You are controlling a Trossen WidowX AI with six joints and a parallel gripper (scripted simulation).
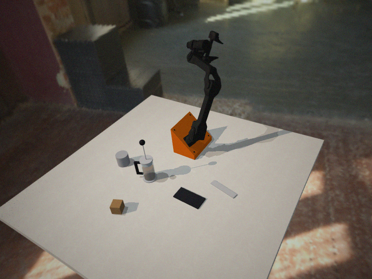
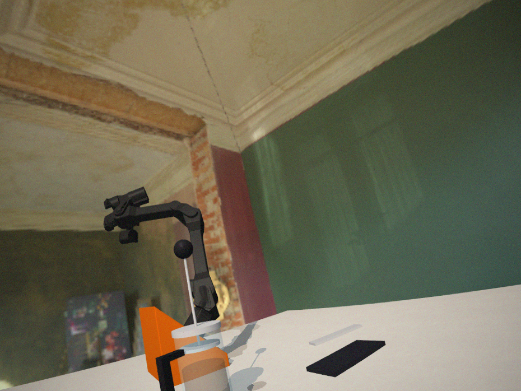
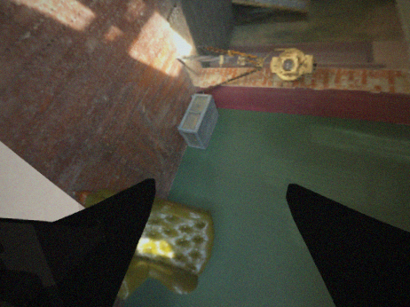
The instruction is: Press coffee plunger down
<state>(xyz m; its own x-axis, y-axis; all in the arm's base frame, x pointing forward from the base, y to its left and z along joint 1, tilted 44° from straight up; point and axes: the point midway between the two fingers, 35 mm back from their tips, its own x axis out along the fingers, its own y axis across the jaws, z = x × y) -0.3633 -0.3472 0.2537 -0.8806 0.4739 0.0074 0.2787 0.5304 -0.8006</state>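
Right now my gripper tip is 74 cm short of the coffee press and 33 cm above it. Also, from my gripper tip: grey cylinder: 73 cm ahead, 42 cm below, 20 cm to the right; then brown cube: 98 cm ahead, 43 cm below, 3 cm to the left; then thin grey strip: 57 cm ahead, 46 cm below, 39 cm to the left.
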